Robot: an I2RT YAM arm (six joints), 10 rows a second.
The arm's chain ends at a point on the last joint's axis. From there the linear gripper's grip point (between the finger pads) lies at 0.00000 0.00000 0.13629 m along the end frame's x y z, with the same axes.
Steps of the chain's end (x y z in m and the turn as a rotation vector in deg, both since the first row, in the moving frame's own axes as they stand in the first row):
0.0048, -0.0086, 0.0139, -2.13, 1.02, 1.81
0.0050, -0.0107, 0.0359, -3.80, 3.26, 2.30
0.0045, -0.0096, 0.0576, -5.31, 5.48, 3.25
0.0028, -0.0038, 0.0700, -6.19, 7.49, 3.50
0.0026, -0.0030, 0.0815, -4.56, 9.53, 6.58
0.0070, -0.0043, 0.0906, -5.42, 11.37, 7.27
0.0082, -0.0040, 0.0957, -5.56, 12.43, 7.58
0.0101, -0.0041, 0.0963, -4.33, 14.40, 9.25
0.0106, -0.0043, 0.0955, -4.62, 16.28, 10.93
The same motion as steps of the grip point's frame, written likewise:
0.0071, -0.0035, 0.0138, -2.13, 1.02, 1.81
0.0126, -0.0015, 0.0354, -3.80, 3.26, 2.30
0.0171, 0.0034, 0.0564, -5.31, 5.48, 3.25
0.0201, 0.0114, 0.0680, -6.19, 7.49, 3.50
0.0245, 0.0091, 0.0792, -4.56, 9.53, 6.58
0.0329, 0.0102, 0.0873, -5.42, 11.37, 7.27
0.0365, 0.0110, 0.0919, -5.56, 12.43, 7.58
0.0430, 0.0088, 0.0916, -4.33, 14.40, 9.25
0.0475, 0.0101, 0.0896, -4.62, 16.28, 10.93

